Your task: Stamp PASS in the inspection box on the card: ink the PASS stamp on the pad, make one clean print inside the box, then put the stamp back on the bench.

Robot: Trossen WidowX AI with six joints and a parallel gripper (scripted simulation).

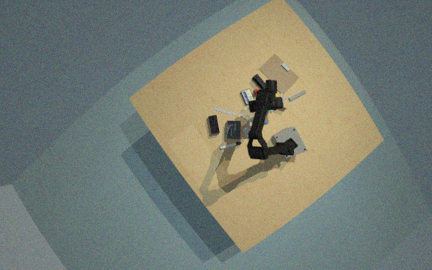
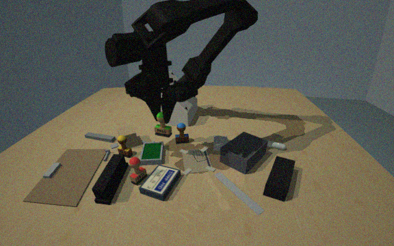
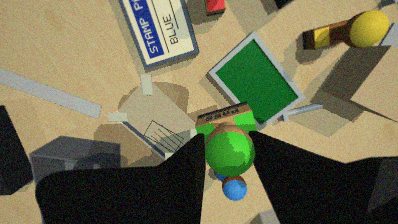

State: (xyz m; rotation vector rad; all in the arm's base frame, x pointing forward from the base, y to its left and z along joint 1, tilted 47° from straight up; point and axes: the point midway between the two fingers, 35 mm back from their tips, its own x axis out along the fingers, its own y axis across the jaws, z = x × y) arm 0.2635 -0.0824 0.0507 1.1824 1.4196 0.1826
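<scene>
The white card lies 10 mm ahead of my gripper tip, 80 mm to the left of it and 110 mm below it. The rest, counted from my gripper tip: green-knobbed stamp: 20 mm below; then green ink pad: 10 mm behind, 40 mm to the right, 100 mm below; then blue-knobbed stamp: 80 mm behind, 40 mm to the left, 90 mm below.
</scene>
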